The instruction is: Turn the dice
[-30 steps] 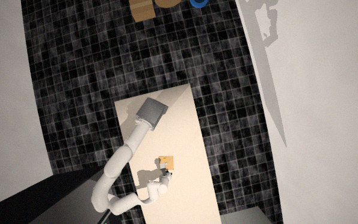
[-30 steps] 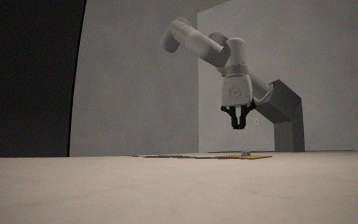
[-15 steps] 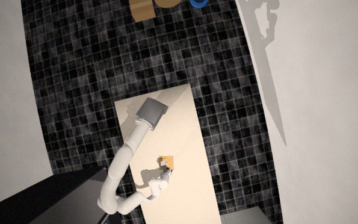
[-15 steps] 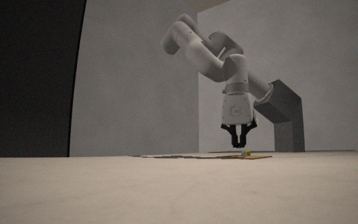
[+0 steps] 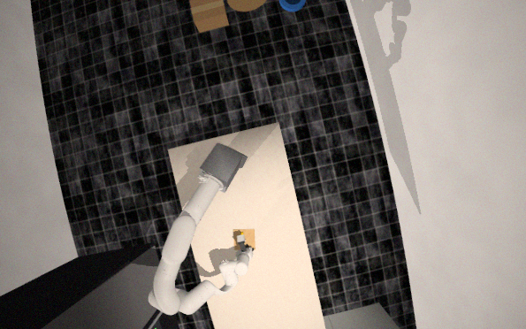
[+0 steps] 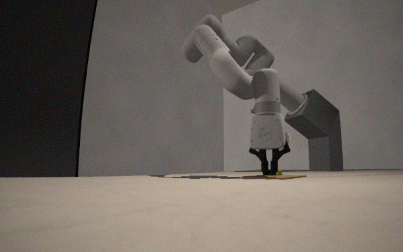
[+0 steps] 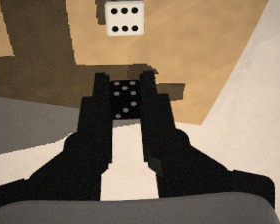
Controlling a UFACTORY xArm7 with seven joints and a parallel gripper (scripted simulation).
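Right now the black die is 10 mm below my hand. Also, from my hand: pale die: 50 mm behind, 20 mm to the left, 20 mm below; then tan mat: 50 mm behind, 30 mm below, 20 mm to the left; then yellow die: 90 mm behind, 30 mm to the left, 20 mm below.
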